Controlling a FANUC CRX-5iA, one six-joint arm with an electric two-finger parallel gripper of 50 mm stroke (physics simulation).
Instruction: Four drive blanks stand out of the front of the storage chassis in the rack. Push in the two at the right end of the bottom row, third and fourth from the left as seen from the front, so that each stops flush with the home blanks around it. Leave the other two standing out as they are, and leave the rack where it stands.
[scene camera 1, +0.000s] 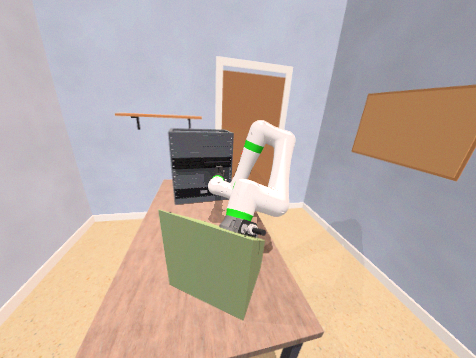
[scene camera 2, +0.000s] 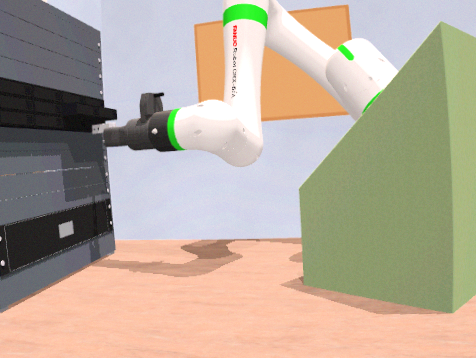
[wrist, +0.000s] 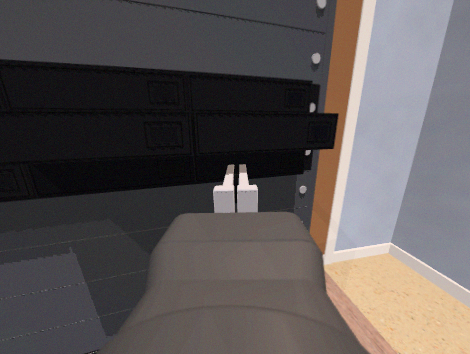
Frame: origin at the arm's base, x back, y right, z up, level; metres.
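Seen in the pictures: gripper, fingertip midpoint: (scene camera 2: 94, 129) (wrist: 237, 176); arm's base at its link origin: (scene camera 1: 234, 231).
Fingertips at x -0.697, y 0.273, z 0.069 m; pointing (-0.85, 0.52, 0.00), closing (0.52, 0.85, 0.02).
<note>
Offsets run from my fingertips to a thing's top centre. Level surfaces: height alone.
The dark rack (scene camera 1: 202, 142) (scene camera 2: 50, 45) (wrist: 165, 42) stands upright with the storage chassis in it. In the wrist view, the bottom row's right-end blank (wrist: 280, 164) and the third blank @(dx -0.081, dy -0.076, dz +0.024 m) (wrist: 110, 175) have faces that look about level with each other; their exact depth is hard to tell in the dark. The middle row's right-end blank @(dx -0.021, dy +0.022, dz +0.053 m) (scene camera 2: 107, 113) (wrist: 255, 131) stands clearly out above them. My gripper (scene camera 2: 95, 129) (wrist: 237, 176) is shut and empty, its tips at or very near the bottom right-end blank, below the protruding one. The wrist hides the tips in scene camera 1.
A large green slanted block (scene camera 1: 210, 265) (scene camera 2: 380, 200) stands on the wooden table @(dz -0.337 m) (scene camera 1: 145, 310) (scene camera 2: 200, 320), near the arm's base. Below the chassis are grey panels and a black unit (scene camera 2: 35, 242) with a light label. A wall shelf (scene camera 1: 157, 116) is behind the rack.
</note>
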